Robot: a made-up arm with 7 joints. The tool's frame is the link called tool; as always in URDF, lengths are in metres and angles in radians.
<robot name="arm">
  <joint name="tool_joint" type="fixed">
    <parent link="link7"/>
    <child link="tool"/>
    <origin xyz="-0.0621 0.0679 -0.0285" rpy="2.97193 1.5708 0"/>
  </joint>
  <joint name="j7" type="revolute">
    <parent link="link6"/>
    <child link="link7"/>
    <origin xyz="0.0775 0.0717 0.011" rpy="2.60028 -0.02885 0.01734"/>
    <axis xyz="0 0 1"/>
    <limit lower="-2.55" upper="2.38"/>
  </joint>
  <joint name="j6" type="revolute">
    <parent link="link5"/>
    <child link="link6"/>
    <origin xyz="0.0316 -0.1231 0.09" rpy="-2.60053 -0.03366 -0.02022"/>
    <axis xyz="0 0 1"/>
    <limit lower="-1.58" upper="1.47"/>
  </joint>
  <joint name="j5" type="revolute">
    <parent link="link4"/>
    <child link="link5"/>
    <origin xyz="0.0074 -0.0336 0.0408" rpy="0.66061 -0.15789 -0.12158"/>
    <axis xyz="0 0 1"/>
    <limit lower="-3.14" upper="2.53"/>
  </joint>
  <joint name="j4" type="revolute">
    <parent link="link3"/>
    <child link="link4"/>
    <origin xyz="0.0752 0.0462 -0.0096" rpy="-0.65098 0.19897 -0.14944"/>
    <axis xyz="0 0 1"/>
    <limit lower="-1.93" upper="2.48"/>
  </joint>
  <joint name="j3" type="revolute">
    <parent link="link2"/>
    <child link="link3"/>
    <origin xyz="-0.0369 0.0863 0.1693" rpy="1.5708 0 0"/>
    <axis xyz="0 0 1"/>
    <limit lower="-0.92" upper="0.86"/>
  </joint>
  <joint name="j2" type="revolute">
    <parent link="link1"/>
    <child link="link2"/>
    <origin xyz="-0.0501 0.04 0.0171" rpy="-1.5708 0 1.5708"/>
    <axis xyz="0 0 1"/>
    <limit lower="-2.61" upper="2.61"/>
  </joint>
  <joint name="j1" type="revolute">
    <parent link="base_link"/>
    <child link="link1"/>
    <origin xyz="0.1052 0.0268 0.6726" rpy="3.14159 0 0"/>
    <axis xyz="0 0 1"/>
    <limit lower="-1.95" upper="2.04"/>
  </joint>
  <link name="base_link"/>
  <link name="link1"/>
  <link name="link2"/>
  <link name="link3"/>
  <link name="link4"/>
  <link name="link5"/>
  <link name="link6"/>
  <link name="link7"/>
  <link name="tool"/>
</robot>
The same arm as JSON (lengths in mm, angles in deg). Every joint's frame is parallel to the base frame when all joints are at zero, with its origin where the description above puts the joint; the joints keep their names.
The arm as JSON. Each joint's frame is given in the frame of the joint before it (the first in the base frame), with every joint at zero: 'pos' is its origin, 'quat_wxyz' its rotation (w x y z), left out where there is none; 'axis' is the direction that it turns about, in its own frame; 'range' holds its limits. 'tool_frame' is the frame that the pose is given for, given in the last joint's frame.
{"length_unit": "mm", "angle_unit": "deg", "joints": [{"joint": "j1", "pos": [105.2, 26.8, 672.6], "axis": [0.0, 0.0, -1.0], "range": [-111.73, 116.88]}, {"joint": "j2", "pos": [-50.1, -40.0, -17.1], "axis": [-1.0, 0.0, 0.0], "range": [-149.54, 149.54]}, {"joint": "j3", "pos": [-169.3, 36.9, 86.3], "axis": [0.0, 0.0, -1.0], "range": [-52.71, 49.27]}, {"joint": "j4", "pos": [-46.2, -75.2, 9.6], "axis": [-0.575799, -0.2457, -0.779799], "range": [-110.58, 142.09]}, {"joint": "j5", "pos": [4.6, -17.2, -50.3], "axis": [0.0, 0.0, -1.0], "range": [-179.91, 144.96]}, {"joint": "j6", "pos": [126.4, -12.9, -90.0], "axis": [-0.502785, -0.115397, 0.856674], "range": [-90.53, 84.22]}, {"joint": "j7", "pos": [68.3, -68.5, 43.7], "axis": [0.0, 0.0, -1.0], "range": [-146.1, 136.36]}], "tool_frame": {"pos": [-77.4, 49.7, 28.5], "quat_wxyz": [0.499996, -0.500004, -0.5, -0.5]}}
